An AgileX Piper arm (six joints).
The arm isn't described. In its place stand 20 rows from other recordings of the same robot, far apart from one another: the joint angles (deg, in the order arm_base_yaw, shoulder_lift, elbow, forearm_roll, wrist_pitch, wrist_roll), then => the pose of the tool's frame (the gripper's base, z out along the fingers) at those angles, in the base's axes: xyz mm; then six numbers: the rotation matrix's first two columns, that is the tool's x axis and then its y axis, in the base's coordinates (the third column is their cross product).
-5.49 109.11 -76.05 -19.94 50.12 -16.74 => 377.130 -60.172 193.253 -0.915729 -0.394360 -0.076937 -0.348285 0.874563 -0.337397
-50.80 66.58 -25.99 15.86 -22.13 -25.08 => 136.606 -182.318 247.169 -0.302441 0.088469 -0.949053 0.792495 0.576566 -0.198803
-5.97 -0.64 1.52 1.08 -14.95 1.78 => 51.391 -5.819 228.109 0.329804 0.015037 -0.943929 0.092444 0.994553 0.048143
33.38 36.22 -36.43 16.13 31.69 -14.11 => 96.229 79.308 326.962 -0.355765 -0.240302 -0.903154 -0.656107 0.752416 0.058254
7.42 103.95 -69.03 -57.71 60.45 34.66 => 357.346 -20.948 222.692 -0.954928 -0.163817 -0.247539 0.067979 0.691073 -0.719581
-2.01 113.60 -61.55 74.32 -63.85 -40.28 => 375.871 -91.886 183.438 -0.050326 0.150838 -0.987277 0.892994 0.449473 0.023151
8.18 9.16 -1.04 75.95 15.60 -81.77 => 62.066 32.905 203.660 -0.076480 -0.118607 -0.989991 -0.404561 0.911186 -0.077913
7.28 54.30 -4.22 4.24 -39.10 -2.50 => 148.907 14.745 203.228 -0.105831 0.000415 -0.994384 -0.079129 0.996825 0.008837
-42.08 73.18 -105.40 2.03 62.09 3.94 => 168.286 -148.114 535.426 -0.255568 0.345567 -0.902922 0.672997 0.734093 0.090464
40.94 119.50 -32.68 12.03 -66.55 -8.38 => 250.156 193.963 80.467 -0.173484 -0.230554 -0.957470 -0.515826 0.849461 -0.111083
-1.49 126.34 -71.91 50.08 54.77 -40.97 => 377.479 47.209 80.511 -0.997338 -0.060789 -0.040269 -0.072604 0.776758 0.625600
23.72 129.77 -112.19 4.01 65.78 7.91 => 435.515 197.698 193.251 -0.952710 -0.237622 -0.189418 -0.258686 0.961256 0.095224
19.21 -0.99 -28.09 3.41 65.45 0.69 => -11.099 1.347 268.181 -0.504447 -0.136867 -0.852526 -0.353871 0.933397 0.059538
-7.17 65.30 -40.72 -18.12 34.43 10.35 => 211.338 -42.714 261.137 -0.805151 0.019043 -0.592764 0.162493 0.968321 -0.189606
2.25 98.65 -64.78 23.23 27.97 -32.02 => 361.345 31.044 221.398 -0.773348 -0.222408 -0.593689 -0.301707 0.952717 0.036101
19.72 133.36 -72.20 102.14 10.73 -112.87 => 401.637 161.561 33.487 -0.668620 -0.430387 -0.606394 -0.564355 0.824705 0.036934
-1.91 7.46 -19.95 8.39 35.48 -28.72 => 44.171 6.238 266.697 -0.264368 -0.362577 -0.893671 -0.157225 0.930445 -0.330986
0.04 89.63 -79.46 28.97 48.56 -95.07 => 343.080 33.281 340.059 0.027716 -0.899760 -0.435504 -0.799711 0.241434 -0.549702
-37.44 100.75 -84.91 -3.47 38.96 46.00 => 315.311 -245.785 298.255 -0.011020 0.871581 -0.490128 0.871942 0.248315 0.421968
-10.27 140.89 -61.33 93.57 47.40 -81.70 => 358.116 3.056 -22.938 -0.930414 0.330310 -0.158823 0.103024 0.651569 0.751561
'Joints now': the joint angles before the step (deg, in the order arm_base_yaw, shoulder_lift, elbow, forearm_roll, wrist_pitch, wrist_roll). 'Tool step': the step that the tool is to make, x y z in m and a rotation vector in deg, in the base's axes. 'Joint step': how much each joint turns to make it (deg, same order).
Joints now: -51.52 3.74 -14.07 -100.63 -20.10 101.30
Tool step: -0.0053 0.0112 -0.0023 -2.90 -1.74 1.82
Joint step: -0.04 -4.54 0.76 -0.05 -1.95 0.19
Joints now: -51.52 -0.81 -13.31 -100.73 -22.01 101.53
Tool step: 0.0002 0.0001 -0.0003 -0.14 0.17 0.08
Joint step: -0.02 0.01 0.05 0.04 -0.16 -0.23
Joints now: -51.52 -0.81 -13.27 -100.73 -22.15 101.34
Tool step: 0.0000 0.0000 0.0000 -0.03 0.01 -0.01
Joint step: 0.00 0.00 0.00 0.02 0.00 -0.05
